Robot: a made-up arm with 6 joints. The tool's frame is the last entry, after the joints. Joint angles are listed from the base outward.
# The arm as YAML. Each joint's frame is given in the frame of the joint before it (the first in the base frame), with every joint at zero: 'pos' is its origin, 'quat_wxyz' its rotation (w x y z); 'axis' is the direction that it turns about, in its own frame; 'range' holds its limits. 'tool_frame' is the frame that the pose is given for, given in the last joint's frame.
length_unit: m
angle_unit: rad
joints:
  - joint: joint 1
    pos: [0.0, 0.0, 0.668]
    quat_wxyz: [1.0, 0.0, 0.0, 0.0]
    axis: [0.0, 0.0, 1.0]
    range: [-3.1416, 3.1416]
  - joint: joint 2
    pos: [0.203, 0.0, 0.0]
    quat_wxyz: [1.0, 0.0, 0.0, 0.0]
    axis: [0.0, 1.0, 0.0]
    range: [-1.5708, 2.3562]
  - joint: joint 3
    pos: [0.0, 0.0, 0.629]
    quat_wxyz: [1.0, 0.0, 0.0, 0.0]
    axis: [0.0, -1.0, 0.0]
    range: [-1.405, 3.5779]
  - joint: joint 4
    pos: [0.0, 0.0, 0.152]
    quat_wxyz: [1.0, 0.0, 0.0, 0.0]
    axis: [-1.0, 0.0, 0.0]
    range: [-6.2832, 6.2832]
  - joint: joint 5
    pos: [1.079, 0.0, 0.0]
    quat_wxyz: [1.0, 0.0, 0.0, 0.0]
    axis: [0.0, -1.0, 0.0]
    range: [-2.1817, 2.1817]
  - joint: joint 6
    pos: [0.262, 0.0, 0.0]
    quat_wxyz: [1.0, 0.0, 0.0, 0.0]
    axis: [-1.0, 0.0, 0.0]
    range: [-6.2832, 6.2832]
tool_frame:
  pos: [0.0, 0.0, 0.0]
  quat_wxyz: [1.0, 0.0, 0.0, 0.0]
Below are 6 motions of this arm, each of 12 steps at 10 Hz.
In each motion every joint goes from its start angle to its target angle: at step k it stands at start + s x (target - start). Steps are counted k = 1, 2, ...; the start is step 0. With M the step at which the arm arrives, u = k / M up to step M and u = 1 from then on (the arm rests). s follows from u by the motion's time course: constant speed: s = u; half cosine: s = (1 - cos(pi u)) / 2; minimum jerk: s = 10 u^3 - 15 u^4 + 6 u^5.
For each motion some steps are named. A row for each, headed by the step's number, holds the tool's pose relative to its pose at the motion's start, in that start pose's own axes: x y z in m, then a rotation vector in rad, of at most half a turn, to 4 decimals.
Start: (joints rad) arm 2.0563 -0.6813 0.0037 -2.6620 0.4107 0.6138
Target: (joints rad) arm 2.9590 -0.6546 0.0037 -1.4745 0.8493 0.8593
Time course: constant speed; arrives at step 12
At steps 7, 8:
7: -0.1079 -0.1334 -0.2573 -0.5931 0.0741 -0.0268
8: -0.1342 -0.1401 -0.2932 -0.6672 0.0846 -0.0013

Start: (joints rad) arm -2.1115 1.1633 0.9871 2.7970 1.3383 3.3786
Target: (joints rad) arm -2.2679 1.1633 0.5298 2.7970 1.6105 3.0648
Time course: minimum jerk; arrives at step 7
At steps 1, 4, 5, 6, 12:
1: 0.0086 -0.0092 -0.0068 0.0142 0.0149 0.0026
4: 0.2059 -0.2170 -0.2257 0.3852 0.4091 0.0606
5: 0.2637 -0.2754 -0.3219 0.5175 0.5566 0.0775
6: 0.2917 -0.3027 -0.3767 0.5879 0.6379 0.0858
12: 0.2968 -0.3076 -0.3874 0.6012 0.6536 0.0873

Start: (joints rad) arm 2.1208 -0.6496 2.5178 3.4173 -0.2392 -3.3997
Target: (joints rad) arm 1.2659 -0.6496 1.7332 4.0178 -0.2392 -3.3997
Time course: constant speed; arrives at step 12
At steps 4, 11, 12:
4: -0.1120 0.4499 -0.3267 -0.1357 0.2362 0.3556
11: -0.7553 1.0107 -0.7566 -0.4984 0.4835 1.0894
12: -0.8746 1.0447 -0.8023 -0.5612 0.4996 1.2014

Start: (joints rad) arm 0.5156 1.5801 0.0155 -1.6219 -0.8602 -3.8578
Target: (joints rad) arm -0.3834 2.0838 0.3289 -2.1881 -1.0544 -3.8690
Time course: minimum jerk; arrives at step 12
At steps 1, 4, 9, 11, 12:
1: -0.0023 -0.0030 -0.0028 0.0056 -0.0040 -0.0032
4: -0.0959 -0.1104 -0.1264 0.2290 -0.1683 -0.1341
9: -0.3452 -0.2333 -0.6528 0.9227 -0.7550 -0.6148
11: -0.3645 -0.2202 -0.7320 1.0158 -0.8409 -0.6898
12: -0.3653 -0.2194 -0.7361 1.0205 -0.8454 -0.6937

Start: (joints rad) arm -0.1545 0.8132 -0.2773 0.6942 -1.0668 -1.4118
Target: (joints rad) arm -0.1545 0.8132 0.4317 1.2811 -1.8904 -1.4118
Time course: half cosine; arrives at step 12
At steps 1, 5, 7, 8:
1: -0.0097 0.0000 0.0118 0.0021 -0.0116 -0.0067
5: -0.2333 -0.0381 0.2404 0.1033 -0.2456 -0.1612
7: -0.4166 -0.1126 0.3769 0.2469 -0.3950 -0.2874
8: -0.5045 -0.1597 0.4277 0.3327 -0.4538 -0.3480

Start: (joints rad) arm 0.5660 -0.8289 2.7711 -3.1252 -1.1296 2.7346
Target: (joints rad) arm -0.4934 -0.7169 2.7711 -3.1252 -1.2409 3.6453
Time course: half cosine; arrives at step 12
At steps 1, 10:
1: -0.0023 0.0192 -0.0082 0.0026 -0.0003 -0.0002
10: -0.1200 1.1017 0.0981 0.1401 -0.0134 -0.0157

